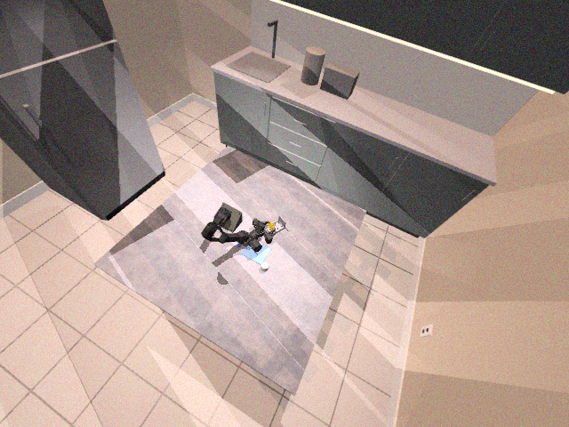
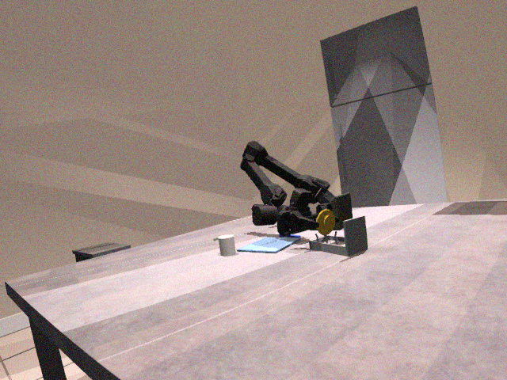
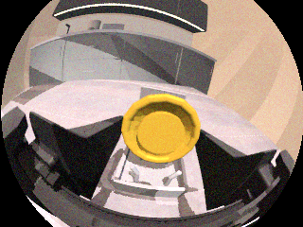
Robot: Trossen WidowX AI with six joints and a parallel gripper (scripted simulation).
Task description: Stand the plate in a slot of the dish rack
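My gripper tip is now 4 cm above the dish rack, 2 cm to the right of it and 1 cm short of it. From my gripper tip the other things lie so: blue spoon 19 cm to the right, 12 cm behind, 6 cm below; yellow plate 1 cm to the right; light blue mat 19 cm to the right, 6 cm below, 1 cm behind.
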